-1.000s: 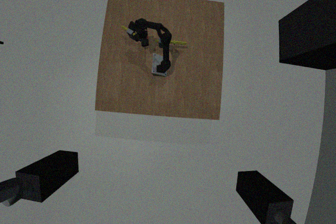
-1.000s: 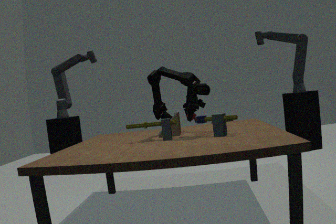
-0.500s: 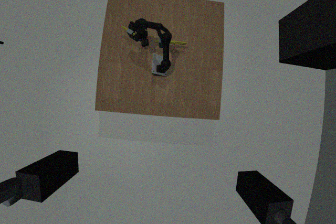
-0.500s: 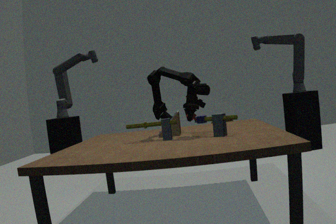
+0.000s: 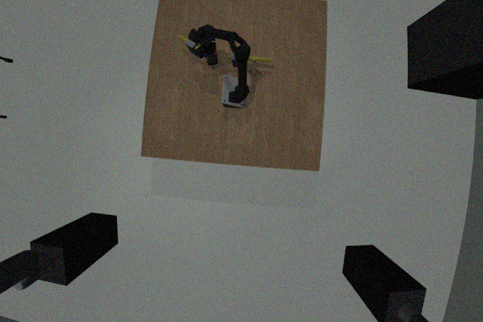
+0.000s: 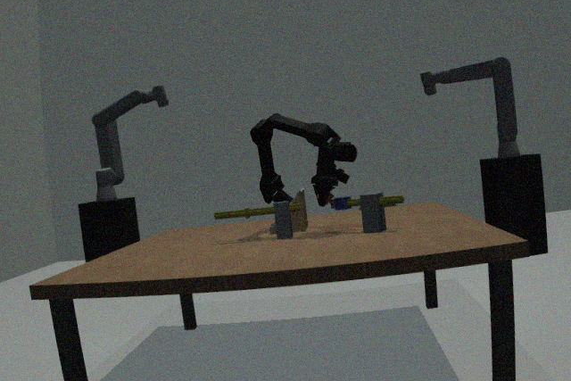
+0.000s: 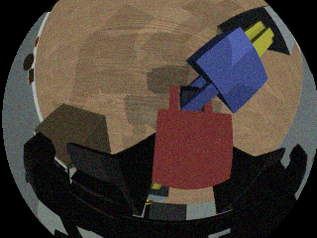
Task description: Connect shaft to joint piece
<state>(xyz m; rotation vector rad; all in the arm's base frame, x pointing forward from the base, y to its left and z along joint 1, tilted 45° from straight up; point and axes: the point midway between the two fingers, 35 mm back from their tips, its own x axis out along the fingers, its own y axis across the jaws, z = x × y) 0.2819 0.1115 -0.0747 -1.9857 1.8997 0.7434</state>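
The red square joint piece is 3 cm above my gripper tip and 2 cm to the left of it.
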